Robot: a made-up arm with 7 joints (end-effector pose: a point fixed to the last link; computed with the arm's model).
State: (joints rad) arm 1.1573 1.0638 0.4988 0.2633 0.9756 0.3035 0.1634
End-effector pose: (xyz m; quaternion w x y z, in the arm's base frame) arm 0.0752 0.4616 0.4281 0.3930 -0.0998 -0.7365 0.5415
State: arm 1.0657 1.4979 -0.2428 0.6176 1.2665 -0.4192 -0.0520
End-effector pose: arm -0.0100 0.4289 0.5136 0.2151 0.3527 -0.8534 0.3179
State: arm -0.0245 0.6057 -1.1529 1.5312 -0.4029 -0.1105 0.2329
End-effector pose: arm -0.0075 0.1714 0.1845 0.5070 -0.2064 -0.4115 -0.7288
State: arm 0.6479 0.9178 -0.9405 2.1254 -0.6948 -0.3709 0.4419
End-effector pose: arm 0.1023 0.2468 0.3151 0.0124 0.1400 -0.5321 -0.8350
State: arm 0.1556 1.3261 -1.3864 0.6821 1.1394 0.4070 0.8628
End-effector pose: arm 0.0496 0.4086 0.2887 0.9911 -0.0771 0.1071 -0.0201
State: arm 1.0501 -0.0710 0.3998 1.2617 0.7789 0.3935 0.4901
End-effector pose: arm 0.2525 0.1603 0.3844 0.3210 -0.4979 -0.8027 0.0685
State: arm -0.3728 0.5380 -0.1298 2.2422 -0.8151 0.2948 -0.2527
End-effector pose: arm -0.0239 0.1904 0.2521 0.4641 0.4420 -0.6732 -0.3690
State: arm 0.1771 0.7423 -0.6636 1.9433 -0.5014 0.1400 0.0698
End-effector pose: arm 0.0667 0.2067 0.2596 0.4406 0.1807 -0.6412 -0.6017
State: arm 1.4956 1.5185 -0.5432 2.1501 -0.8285 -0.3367 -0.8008
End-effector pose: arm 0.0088 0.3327 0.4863 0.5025 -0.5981 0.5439 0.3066
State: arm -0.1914 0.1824 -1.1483 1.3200 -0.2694 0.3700 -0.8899
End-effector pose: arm -0.0408 0.0417 0.1590 0.7190 0.1733 -0.5368 -0.4061
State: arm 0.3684 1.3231 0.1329 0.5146 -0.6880 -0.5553 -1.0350
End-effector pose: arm 0.0260 0.4280 0.4053 0.2071 0.8300 -0.4687 -0.2204
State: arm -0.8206 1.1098 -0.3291 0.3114 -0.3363 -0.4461 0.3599
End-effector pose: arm -0.1130 0.4029 0.3102 0.7895 0.0250 0.2796 -0.5458
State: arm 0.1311 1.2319 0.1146 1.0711 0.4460 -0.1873 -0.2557
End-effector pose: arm 0.0628 0.3872 0.4085 0.5644 0.4868 -0.6651 -0.0458
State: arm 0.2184 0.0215 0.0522 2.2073 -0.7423 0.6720 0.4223
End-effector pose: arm 0.1039 0.1014 0.2736 0.6513 0.2543 -0.6960 -0.1634
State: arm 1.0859 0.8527 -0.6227 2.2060 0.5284 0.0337 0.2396
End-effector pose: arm 0.1115 0.2367 0.4320 0.1630 -0.0614 -0.8314 -0.5277
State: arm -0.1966 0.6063 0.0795 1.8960 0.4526 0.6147 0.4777
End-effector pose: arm 0.0410 0.2453 0.2839 0.8274 -0.1641 -0.4906 -0.2187
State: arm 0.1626 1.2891 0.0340 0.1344 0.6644 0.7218 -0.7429
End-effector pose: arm 0.0287 0.4874 0.3936 0.6200 0.6568 0.1253 0.4105
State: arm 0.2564 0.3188 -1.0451 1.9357 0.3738 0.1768 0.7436
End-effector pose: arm 0.0732 0.0966 0.2520 0.3933 -0.5679 -0.4435 -0.5712
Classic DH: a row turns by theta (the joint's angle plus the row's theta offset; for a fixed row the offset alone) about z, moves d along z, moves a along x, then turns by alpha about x. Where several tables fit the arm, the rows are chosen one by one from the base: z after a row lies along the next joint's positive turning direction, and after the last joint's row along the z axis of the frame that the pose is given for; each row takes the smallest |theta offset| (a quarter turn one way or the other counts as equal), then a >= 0, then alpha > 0; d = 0 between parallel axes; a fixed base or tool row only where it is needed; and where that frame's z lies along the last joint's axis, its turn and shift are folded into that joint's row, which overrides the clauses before.
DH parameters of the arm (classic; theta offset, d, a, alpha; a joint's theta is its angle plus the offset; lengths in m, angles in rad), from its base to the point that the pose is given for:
base (fixed): 0 0.441 -0.027 1.5708
joint 1: 1.5708 -0.096 0.017 1.5708
joint 2: -1.5708 -0.015 0.001 -1.5708
joint 3: -1.5708 -0.285 0.016 1.5708
joint 4: 0 -0.028 0 -1.5708
joint 5: 0 -0.099 -0.009 -1.5708
joint 6: -1.5708 -0.02 0.015 1.5708
joint 7: -1.5512 -0.0408 -0.0031 -1.5412
tool (fixed): 1.5398 -0.0059 0 0

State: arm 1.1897 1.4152 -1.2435 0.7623 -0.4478 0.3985 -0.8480
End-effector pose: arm 0.1035 0.4189 0.4099 0.2372 0.9132 -0.1546 -0.2930
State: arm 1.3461 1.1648 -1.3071 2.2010 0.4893 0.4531 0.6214
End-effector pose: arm 0.1007 0.2422 0.4424 0.5013 -0.0319 -0.4433 -0.7424
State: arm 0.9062 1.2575 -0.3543 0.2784 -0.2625 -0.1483 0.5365
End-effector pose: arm 0.0890 0.4321 0.4055 0.8343 0.4177 -0.2963 -0.2041
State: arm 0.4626 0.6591 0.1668 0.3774 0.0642 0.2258 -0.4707
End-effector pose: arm 0.1434 0.3422 0.2450 0.8000 0.4891 -0.2829 0.2018
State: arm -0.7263 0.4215 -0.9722 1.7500 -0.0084 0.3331 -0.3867
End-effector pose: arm -0.1370 0.1157 0.2299 0.8786 -0.1517 -0.2847 -0.3522
